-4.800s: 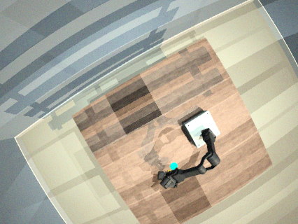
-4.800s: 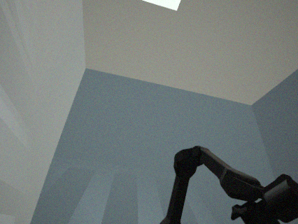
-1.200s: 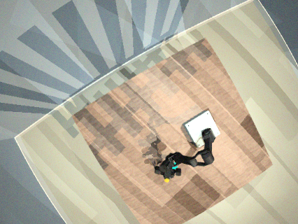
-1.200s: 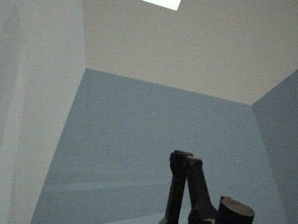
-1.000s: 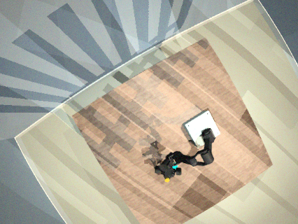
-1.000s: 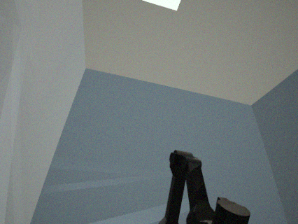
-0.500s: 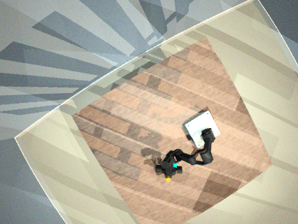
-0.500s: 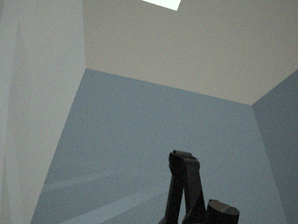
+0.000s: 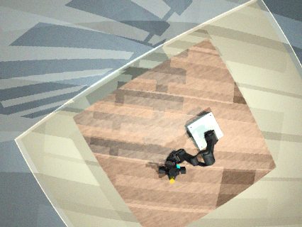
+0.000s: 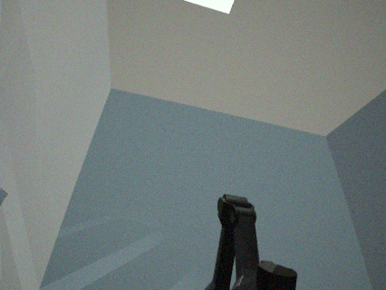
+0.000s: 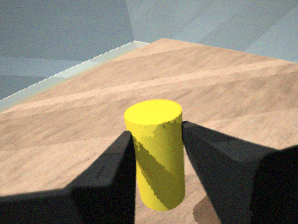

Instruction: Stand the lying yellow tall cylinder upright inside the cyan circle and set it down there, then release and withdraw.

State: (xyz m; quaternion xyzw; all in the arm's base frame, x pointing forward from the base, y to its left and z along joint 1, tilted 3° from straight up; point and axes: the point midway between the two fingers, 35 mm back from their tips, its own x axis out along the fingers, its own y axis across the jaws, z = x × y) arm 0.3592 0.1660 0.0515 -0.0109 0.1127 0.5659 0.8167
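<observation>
Now: the cyan circle 60 mm behind my gripper tip, 20 mm to the right of it and 140 mm below it. Round my gripper tip: yellow tall cylinder (20 mm below).
</observation>
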